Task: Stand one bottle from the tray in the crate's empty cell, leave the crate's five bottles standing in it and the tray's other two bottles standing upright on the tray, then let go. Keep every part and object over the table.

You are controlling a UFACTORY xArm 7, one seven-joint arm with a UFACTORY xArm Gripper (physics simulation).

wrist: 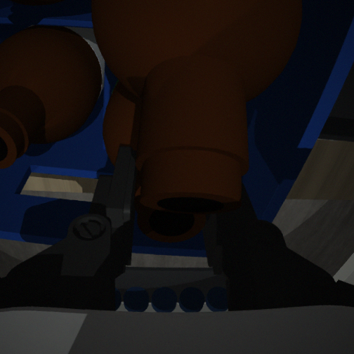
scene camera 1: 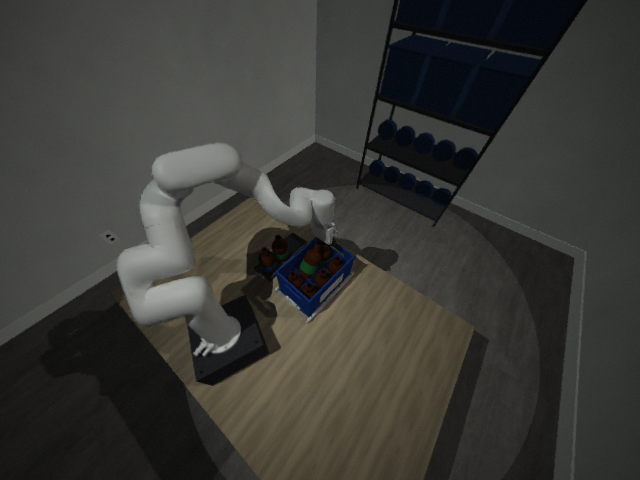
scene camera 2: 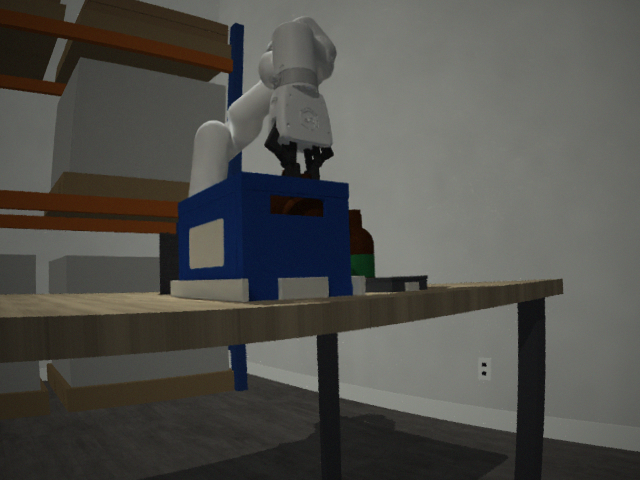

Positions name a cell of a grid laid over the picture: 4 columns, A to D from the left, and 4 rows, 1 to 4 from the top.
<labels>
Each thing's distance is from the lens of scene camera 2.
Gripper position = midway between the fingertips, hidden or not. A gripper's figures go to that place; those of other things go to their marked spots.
my gripper (scene camera 2: B2): 74 cm
green-banded bottle (scene camera 2: C3): 89 cm
green-banded bottle (scene camera 2: B2): 71 cm
</labels>
